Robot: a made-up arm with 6 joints. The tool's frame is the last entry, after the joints.
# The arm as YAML. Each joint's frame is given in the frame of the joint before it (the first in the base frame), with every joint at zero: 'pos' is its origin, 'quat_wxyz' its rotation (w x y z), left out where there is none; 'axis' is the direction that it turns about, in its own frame. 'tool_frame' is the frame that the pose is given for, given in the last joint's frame.
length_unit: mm
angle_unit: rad
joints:
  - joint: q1
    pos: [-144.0, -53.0, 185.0]
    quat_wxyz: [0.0, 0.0, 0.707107, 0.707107]
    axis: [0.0, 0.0, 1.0]
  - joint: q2
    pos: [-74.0, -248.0, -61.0]
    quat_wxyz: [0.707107, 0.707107, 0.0, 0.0]
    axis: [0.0, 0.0, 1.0]
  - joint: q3
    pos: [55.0, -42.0, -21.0]
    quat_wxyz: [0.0, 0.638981, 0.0, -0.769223]
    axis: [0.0, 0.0, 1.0]
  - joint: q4
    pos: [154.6, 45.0, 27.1]
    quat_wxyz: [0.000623, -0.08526, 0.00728, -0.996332]
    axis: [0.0, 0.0, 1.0]
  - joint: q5
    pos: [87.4, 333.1, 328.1]
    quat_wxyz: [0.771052, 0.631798, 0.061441, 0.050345]
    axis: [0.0, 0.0, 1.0]
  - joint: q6
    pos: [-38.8, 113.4, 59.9]
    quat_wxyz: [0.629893, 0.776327, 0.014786, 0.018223]
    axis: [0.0, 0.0, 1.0]
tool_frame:
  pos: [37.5, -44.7, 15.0]
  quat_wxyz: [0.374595, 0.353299, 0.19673, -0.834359]
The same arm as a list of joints. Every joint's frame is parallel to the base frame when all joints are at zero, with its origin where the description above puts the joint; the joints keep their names.
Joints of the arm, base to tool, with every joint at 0 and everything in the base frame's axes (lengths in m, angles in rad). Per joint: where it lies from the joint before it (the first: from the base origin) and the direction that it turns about. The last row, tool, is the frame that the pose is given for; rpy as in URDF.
q1: origin -0.144 -0.053 0.185 axis 0 1 0
q2: origin 0.074 -0.061 -0.248 axis 0 0 -1
q3: origin -0.055 -0.042 0.021 axis 0.983037 0 -0.183407
q4: origin 0.055 -0.045 0.147 axis 0.999802 0.0144 -0.0137
q5: origin 0.322 0.338 -0.091 axis 0.205804 -0.96482 -0.163603
q6: origin 0.125 -0.04 0.027 axis -1 0 0
tool: origin -0.015 0.05 -0.03 rpy -0.8894 -0.5709 0.5036

